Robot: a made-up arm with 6 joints.
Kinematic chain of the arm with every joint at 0, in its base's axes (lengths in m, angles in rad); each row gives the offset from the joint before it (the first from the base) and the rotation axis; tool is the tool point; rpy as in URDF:
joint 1: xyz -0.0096 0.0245 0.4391 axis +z
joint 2: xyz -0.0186 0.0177 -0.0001 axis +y
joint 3: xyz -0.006 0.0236 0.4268 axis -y
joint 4: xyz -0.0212 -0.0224 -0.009 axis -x
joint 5: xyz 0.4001 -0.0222 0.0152 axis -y
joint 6: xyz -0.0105 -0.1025 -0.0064 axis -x
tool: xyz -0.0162 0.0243 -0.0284 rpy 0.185 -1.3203 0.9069
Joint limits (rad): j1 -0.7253..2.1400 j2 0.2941..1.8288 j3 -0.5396..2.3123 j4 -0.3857..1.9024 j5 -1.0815..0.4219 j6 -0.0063..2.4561
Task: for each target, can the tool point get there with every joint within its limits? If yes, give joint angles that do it. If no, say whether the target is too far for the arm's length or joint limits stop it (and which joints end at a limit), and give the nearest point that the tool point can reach.
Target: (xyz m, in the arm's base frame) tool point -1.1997 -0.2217 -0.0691
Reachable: no: too far | nearest point -0.3338 0.3304 -0.0516 | short by 1.027 m
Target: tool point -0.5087 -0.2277 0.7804
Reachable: no: joint limits stop it (at a limit: joint 2, joint 3) | nearest point -0.1864 -0.0648 1.1027 | short by 0.484 m
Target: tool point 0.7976 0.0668 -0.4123
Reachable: no: too far | nearest point 0.5781 0.0553 -0.0134 | short by 0.455 m
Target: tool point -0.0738 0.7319 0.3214
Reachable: yes | joints 1.7400 1.4649 0.6482 0.9556 -0.7947 1.0302
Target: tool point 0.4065 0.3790 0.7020
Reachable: yes | joints 0.8379 0.5523 0.0951 0.8629 0.0021 0.3042
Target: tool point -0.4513 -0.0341 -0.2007
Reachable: no: joint limits stop it (at a limit: joint 1, joint 2, joint 4, joint 5, joint 6) | nearest point -0.2385 0.1814 -0.0273 | short by 0.349 m
